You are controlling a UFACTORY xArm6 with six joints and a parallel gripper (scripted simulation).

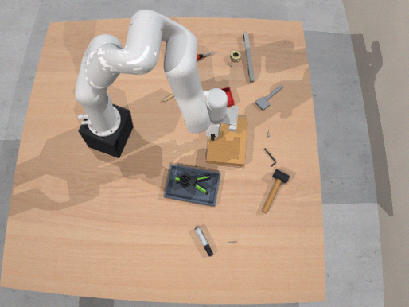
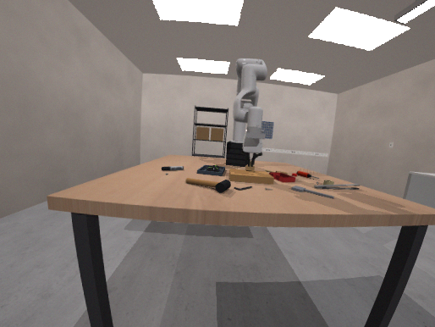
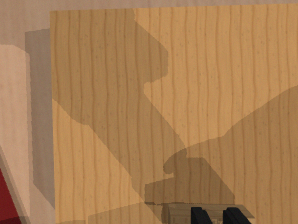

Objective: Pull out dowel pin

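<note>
The dowel pin is 2 cm below my hand. The rest, counted from my hand: small wooden block 3 cm below; red tray 17 cm to the left, 7 cm below, 4 cm ahead; dark grey tray 19 cm to the right, 11 cm behind, 7 cm below.
</note>
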